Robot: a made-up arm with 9 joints. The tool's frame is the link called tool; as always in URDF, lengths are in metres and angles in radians. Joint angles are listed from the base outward. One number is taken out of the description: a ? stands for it. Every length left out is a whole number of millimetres.
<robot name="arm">
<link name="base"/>
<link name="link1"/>
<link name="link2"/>
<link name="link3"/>
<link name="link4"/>
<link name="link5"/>
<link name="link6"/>
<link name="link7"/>
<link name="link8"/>
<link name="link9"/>
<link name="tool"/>
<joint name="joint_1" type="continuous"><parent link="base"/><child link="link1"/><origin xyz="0.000 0.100 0.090" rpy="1.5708 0.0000 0.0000"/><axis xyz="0 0 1"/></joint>
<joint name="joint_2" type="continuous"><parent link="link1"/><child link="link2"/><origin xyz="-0.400 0.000 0.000" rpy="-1.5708 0.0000 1.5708"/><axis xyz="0 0 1"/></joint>
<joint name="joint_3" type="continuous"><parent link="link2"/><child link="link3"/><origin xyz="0.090 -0.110 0.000" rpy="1.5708 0.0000 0.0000"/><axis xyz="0 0 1"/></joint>
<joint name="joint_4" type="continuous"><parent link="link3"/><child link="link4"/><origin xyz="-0.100 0.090 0.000" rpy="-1.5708 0.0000 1.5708"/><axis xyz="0 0 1"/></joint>
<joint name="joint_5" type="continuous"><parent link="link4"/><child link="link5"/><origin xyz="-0.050 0.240 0.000" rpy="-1.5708 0.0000 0.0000"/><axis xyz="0 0 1"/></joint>
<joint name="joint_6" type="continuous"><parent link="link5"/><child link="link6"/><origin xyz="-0.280 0.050 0.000" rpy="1.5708 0.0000 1.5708"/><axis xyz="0 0 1"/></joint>
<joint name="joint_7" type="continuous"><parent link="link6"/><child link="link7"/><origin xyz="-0.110 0.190 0.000" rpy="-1.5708 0.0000 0.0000"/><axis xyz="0 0 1"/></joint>
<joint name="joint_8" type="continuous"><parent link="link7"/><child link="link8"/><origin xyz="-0.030 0.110 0.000" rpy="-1.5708 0.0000 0.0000"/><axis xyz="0 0 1"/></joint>
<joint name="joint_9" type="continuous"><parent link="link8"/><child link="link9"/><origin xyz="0.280 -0.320 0.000" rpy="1.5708 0.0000 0.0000"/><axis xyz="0 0 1"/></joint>
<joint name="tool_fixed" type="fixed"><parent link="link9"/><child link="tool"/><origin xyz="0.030 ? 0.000" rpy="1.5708 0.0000 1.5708"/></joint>
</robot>
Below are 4 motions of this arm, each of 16 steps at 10 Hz.
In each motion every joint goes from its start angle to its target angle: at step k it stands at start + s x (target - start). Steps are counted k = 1, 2, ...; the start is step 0. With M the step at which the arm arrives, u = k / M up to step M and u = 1 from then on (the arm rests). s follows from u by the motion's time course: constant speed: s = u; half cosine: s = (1 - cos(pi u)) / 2; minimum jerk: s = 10 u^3 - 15 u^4 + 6 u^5.
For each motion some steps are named. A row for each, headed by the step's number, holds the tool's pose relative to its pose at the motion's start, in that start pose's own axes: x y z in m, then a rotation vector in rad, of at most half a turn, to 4 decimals.
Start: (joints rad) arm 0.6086 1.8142 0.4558 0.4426 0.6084 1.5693 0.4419 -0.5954 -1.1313
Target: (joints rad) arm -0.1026 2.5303 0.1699 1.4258 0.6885 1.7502 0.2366 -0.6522 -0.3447
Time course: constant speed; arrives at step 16
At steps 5, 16:
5: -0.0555 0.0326 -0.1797 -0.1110 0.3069 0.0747
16: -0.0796 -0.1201 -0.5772 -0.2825 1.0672 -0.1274

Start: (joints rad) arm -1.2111 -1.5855 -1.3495 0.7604 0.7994 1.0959 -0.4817 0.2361 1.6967
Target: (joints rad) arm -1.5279 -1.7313 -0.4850 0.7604 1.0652 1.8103 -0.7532 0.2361 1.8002
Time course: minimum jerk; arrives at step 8
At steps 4, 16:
4: -0.1304 0.0654 -0.1813 -0.1641 -0.3860 -0.0731
16: -0.1923 0.0653 -0.3218 -0.1922 -0.7861 -0.1732

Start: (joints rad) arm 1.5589 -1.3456 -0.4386 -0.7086 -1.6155 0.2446 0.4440 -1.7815 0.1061
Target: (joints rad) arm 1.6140 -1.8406 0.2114 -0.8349 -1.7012 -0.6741 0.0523 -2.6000 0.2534
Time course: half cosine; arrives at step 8
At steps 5, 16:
5: -0.0153 -0.4780 -0.0739 0.3766 0.2019 -0.8676
16: -0.1182 -0.6329 -0.1815 0.5617 0.3870 -1.1929

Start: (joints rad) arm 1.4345 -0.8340 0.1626 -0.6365 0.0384 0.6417 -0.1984 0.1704 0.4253
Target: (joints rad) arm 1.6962 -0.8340 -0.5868 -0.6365 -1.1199 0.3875 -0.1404 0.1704 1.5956
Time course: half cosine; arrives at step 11
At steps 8, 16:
8: -0.2855 -0.3082 0.3105 0.4862 0.4428 0.2016
16: -0.3427 -0.3942 0.3380 0.5624 0.5382 0.2882

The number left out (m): -0.050
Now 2 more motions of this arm.
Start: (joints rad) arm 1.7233 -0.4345 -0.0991 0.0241 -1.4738 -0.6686 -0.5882 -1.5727 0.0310
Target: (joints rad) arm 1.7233 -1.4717 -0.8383 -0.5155 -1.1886 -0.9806 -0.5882 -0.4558 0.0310
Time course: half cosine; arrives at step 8
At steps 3, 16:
3: 0.3654 -0.1723 -0.0478 0.4167 0.5521 -0.0510
16: 0.6242 -0.8045 -0.9593 1.4234 1.5379 -1.1661

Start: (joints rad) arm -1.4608 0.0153 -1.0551 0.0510 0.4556 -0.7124 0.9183 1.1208 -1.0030
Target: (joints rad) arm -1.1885 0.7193 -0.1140 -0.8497 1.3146 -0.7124 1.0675 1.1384 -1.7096
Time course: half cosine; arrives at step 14
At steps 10, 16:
10: 0.2300 0.0873 -0.0575 -0.1665 -1.2085 0.1674
16: 0.3453 0.1201 0.0661 -0.1680 -1.6011 0.0743

